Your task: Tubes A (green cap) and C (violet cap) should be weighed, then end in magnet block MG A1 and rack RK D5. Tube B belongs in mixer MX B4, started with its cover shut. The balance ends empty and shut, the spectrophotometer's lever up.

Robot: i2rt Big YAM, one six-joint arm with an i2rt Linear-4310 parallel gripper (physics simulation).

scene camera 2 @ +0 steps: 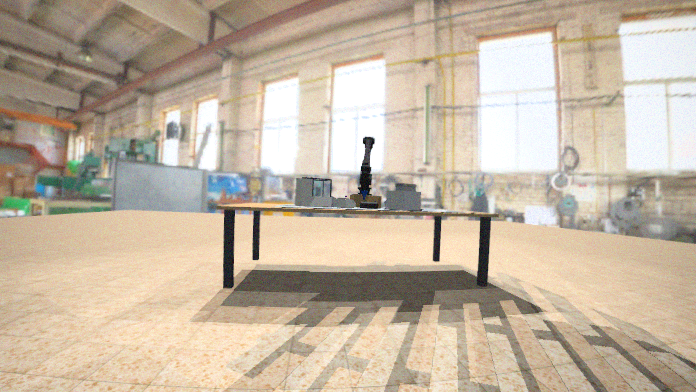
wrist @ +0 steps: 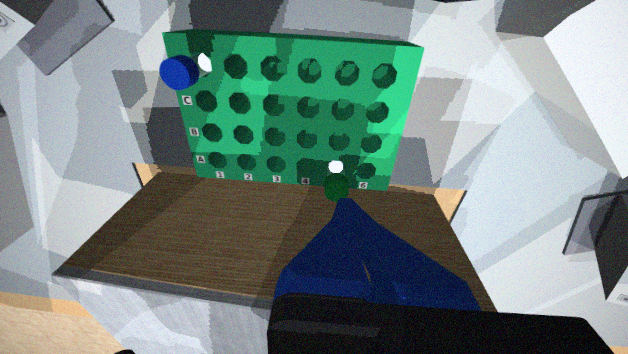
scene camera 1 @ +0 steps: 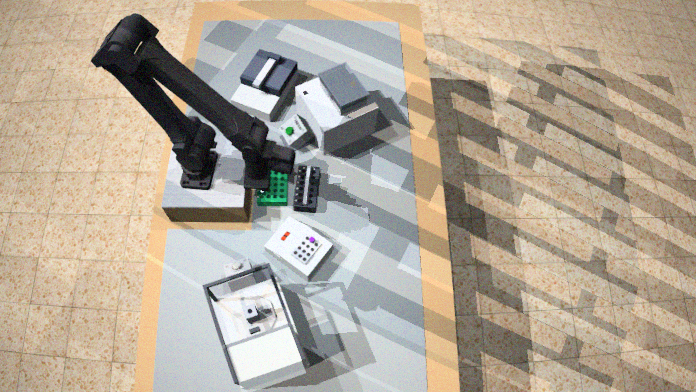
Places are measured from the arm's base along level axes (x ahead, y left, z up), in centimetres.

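Pixels of known places: gripper, fingertip midpoint: [scene camera 2: 364,199] [wrist: 343,207] [scene camera 1: 259,187]; arm's base at its link origin: [scene camera 1: 199,170].
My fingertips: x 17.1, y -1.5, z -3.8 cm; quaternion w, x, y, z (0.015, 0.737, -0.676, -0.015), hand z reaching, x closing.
Note:
For each thing: its top centre in the pictures, then the offset to it from my fingertips. "pt": a spot on its surface instead.
- green rack at its top centre: [wrist: 290,123] [scene camera 1: 272,181] dx +2.9, dy +3.6, dz -3.1 cm
- green-capped tube at its top centre: [wrist: 336,192] dx +0.4, dy +0.5, dz -0.7 cm
- blue-capped tube at its top centre: [wrist: 174,74] dx +5.2, dy +8.6, dz -0.7 cm
- violet-capped tube at its top centre: [scene camera 1: 311,239] dx +16.5, dy -14.8, dz +2.6 cm
- white holed block at its top centre: [scene camera 1: 297,242] [scene camera 2: 344,198] dx +12.8, dy -15.5, dz +0.8 cm
- black magnet block at its top centre: [scene camera 1: 306,184] [scene camera 2: 369,201] dx +13.0, dy +2.9, dz -1.4 cm
- glass-walled balance at a spot on its surface: [scene camera 1: 252,316] pt dx +4.8, dy -38.1, dz +8.6 cm
The green rack [scene camera 1: 278,187] [wrist: 289,88] stands beside the arm's wooden base block [scene camera 1: 209,212] [wrist: 197,220]. In the wrist view a green-capped tube [wrist: 336,187] stands in the rack's front row near column 5. A blue-capped tube [wrist: 177,72] stands in the far left corner hole. My gripper [wrist: 343,207] is shut, with its blue fingertips just behind and above the green cap; nothing shows between the fingers. A violet-capped tube [scene camera 1: 311,240] stands in the white holed block [scene camera 1: 291,243]. The black magnet block [scene camera 1: 306,187] stands right of the rack.
The glass-walled balance [scene camera 1: 252,316] stands at the front with its enclosure open on top. Two larger white and grey devices [scene camera 1: 265,82] [scene camera 1: 335,110] stand at the back. A small grey unit with a green round top [scene camera 1: 290,131] stands between them. The table [scene camera 2: 355,210] shows far off.

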